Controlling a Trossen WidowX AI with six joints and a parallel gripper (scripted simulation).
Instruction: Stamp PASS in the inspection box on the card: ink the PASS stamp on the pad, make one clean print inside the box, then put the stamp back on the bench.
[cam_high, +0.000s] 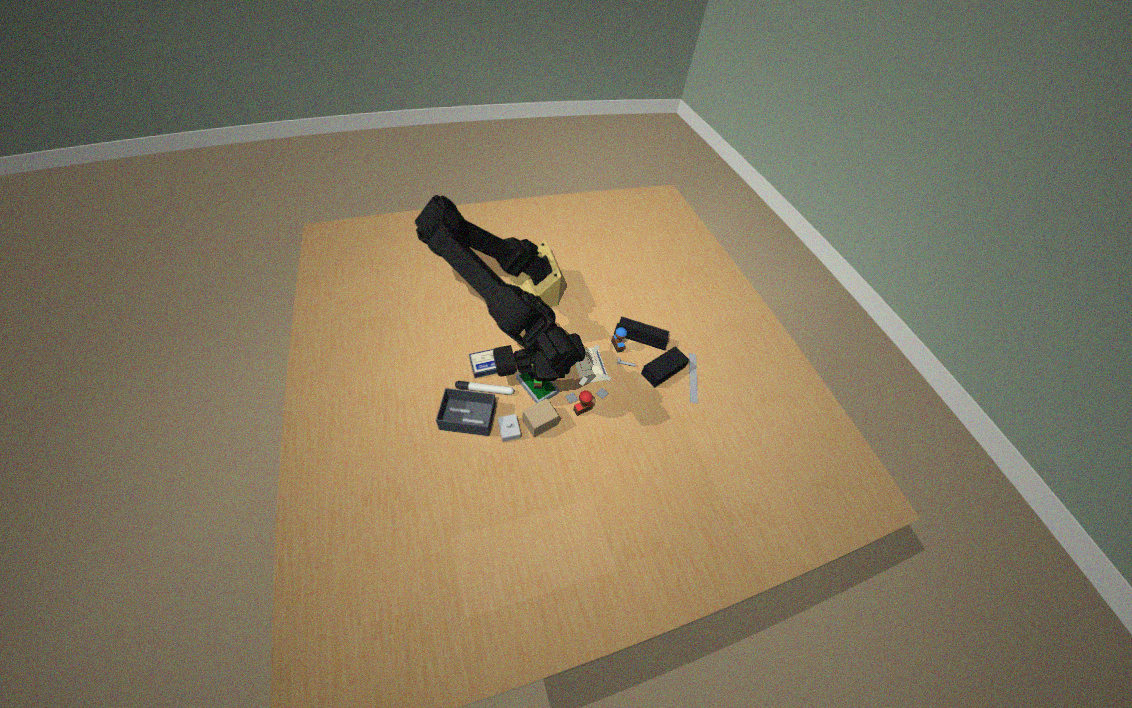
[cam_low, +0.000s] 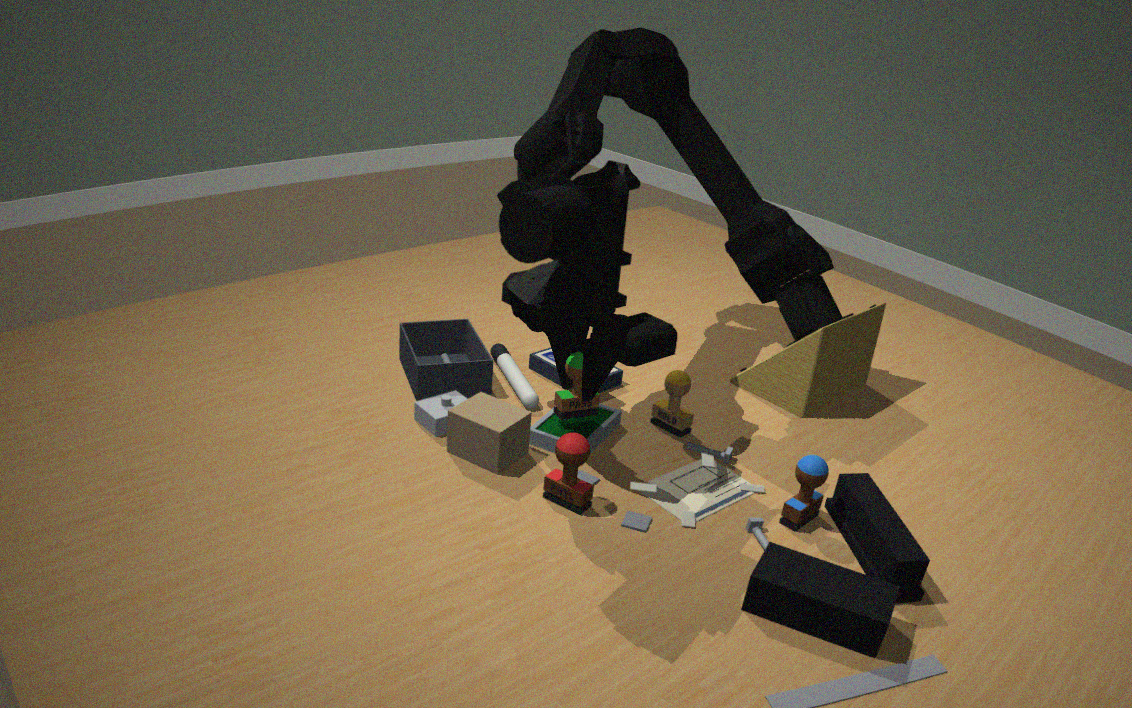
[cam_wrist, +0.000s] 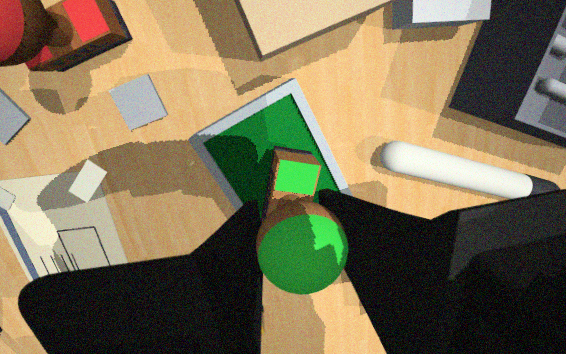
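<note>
Now: the green ink pad 40 mm below my gripper tip. Round my gripper tip: red-knob stamp (80 mm ahead, 80 mm to the left, 30 mm below); then tan block (90 mm ahead, 20 mm to the right, 20 mm below); then yellow-knob stamp (100 mm behind, 50 mm to the left, 30 mm below).
</note>
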